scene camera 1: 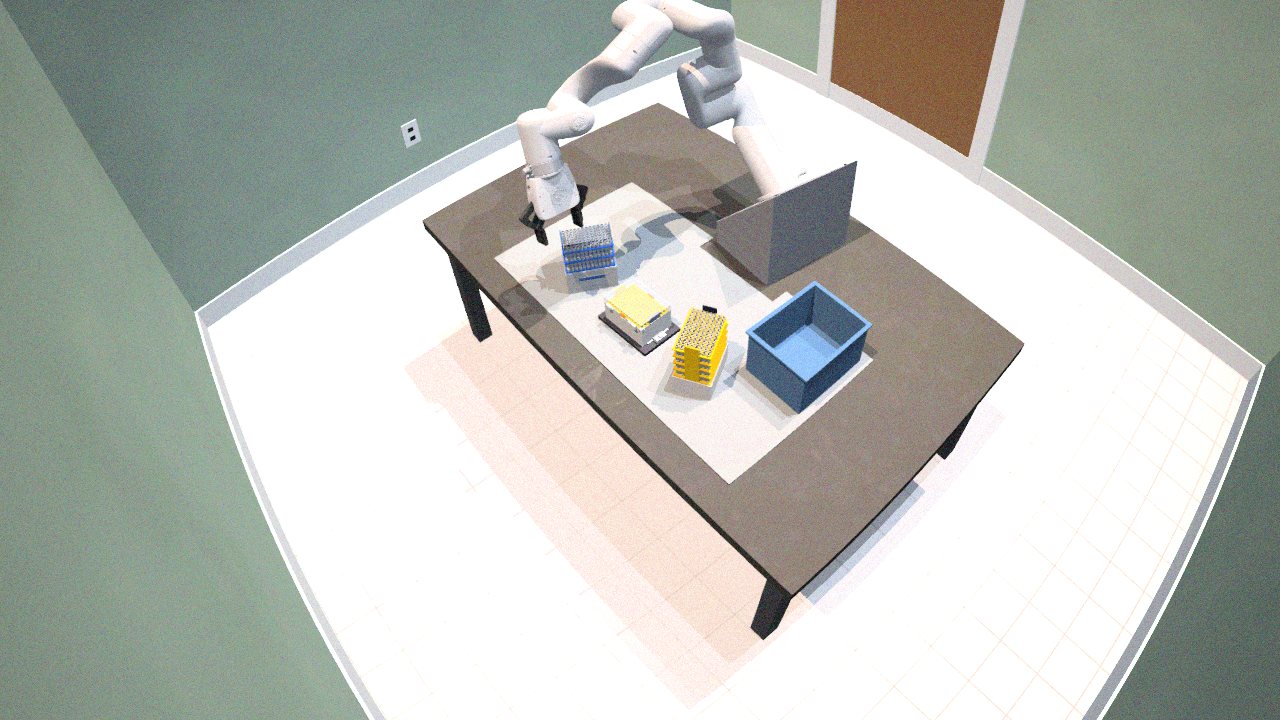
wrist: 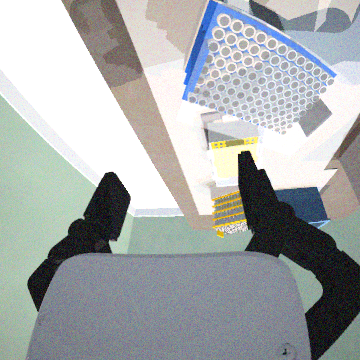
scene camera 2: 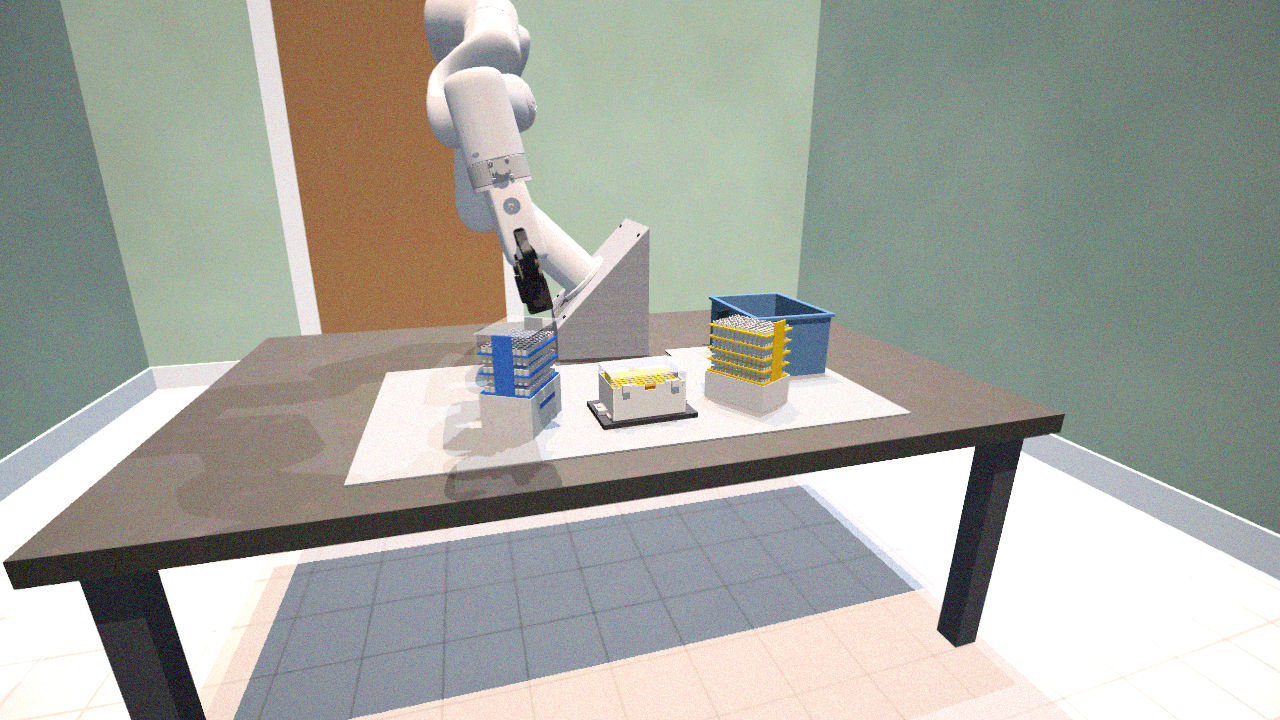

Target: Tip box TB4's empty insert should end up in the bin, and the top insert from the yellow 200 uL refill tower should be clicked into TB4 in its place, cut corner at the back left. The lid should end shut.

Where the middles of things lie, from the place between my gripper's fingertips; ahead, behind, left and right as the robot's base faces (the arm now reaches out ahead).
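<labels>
Tip box lid (scene camera 2: 660, 369): my gripper is 80 mm past it, 160 mm to the right of it and 130 mm above it. Blue bin (scene camera 1: 798, 351), counted from my hand: 290 mm behind, 470 mm to the left, 140 mm below.
</labels>
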